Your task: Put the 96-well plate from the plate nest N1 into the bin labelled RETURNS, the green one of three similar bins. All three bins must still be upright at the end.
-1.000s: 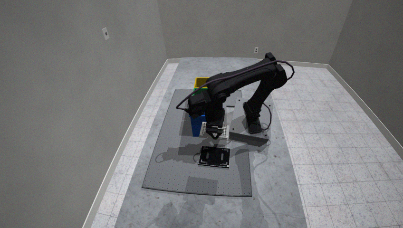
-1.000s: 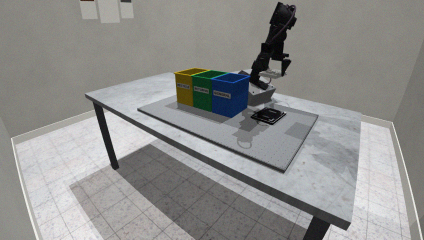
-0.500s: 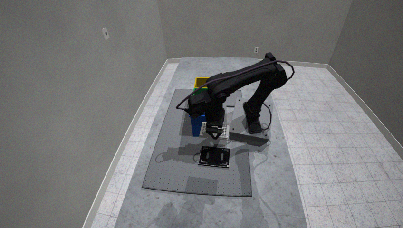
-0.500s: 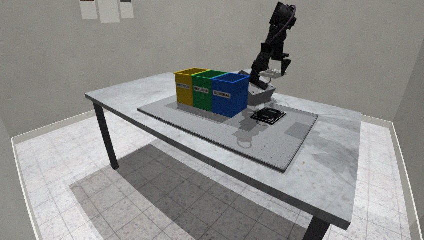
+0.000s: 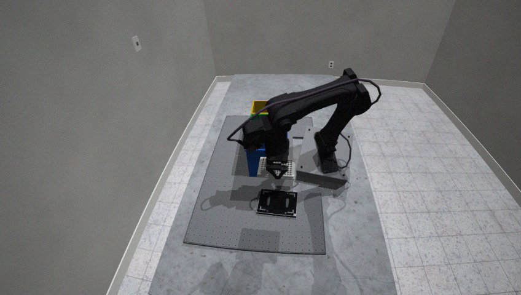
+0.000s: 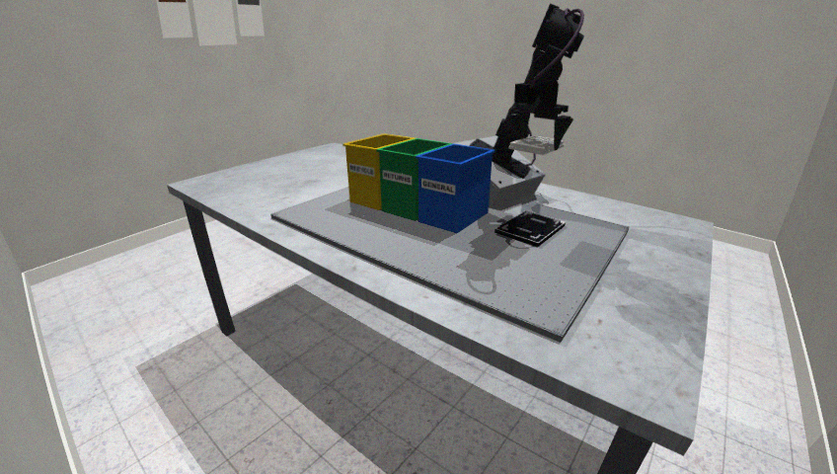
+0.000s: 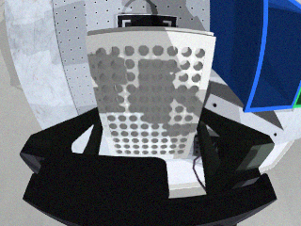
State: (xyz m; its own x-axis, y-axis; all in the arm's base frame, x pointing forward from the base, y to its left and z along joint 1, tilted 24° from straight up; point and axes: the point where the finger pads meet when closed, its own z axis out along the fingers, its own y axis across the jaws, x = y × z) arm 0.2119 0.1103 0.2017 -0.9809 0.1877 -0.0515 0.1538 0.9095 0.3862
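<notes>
The green bin is 2 cm ahead of my hand, 33 cm to the right of it and 13 cm below it. The rest, counted from my hand: white 96-well plate: 1 cm ahead; black plate nest N1: 1 cm to the left, 22 cm below; blue bin: 3 cm ahead, 20 cm to the right, 13 cm below.
</notes>
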